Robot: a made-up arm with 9 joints. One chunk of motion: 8 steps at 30 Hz.
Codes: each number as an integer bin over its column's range. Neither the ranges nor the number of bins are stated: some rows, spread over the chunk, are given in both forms.
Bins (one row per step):
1: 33 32 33 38 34 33 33 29 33
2: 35 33 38 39 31 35 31 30 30
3: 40 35 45 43 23 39 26 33 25
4: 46 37 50 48 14 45 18 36 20
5: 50 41 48 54 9 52 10 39 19
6: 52 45 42 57 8 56 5 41 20
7: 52 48 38 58 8 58 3 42 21
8: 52 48 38 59 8 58 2 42 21
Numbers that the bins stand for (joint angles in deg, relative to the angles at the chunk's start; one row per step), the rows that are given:
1: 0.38 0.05 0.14 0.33 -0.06 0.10 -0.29 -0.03 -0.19
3: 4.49 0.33 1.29 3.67 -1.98 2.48 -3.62 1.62 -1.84
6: 11.54 1.29 1.00 13.00 -4.60 9.22 -13.62 4.92 -2.87
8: 11.54 1.57 0.62 14.33 -4.60 10.02 -15.05 5.33 -2.67
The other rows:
2: 1.56 0.14 0.62 1.00 -0.59 0.89 -1.24 0.38 -0.81
4: 8.02 0.52 1.76 7.00 -3.56 4.86 -7.43 2.86 -2.87
5: 10.37 0.90 1.57 11.00 -4.43 7.63 -11.24 4.10 -3.08
7: 11.54 1.57 0.62 13.67 -4.60 10.02 -14.57 5.33 -2.67

